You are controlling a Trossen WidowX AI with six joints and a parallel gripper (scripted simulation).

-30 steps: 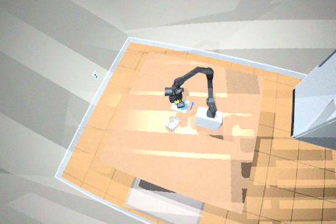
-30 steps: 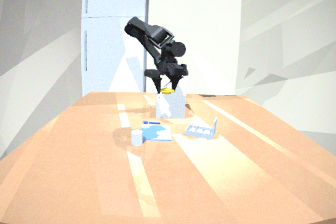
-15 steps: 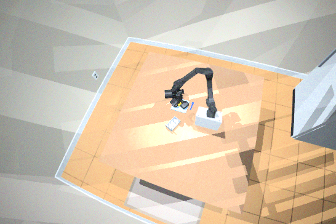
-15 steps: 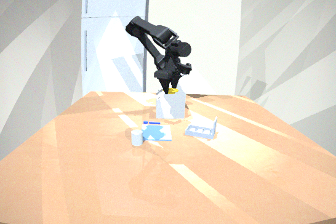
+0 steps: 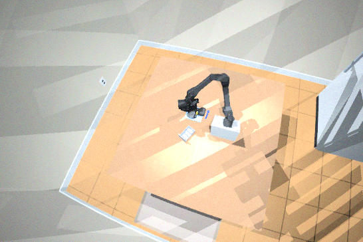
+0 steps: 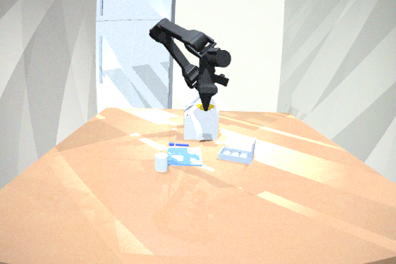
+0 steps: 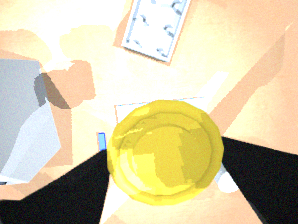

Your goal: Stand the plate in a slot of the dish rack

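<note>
The dish rack is 160 mm below my gripper tip, 120 mm to the left of it and 40 mm ahead of it. Round my gripper tip: mat (180 mm below, 80 mm to the right, 10 mm ahead); plate (10 mm above); blue spoon (180 mm below, 100 mm behind, 90 mm to the right).
</note>
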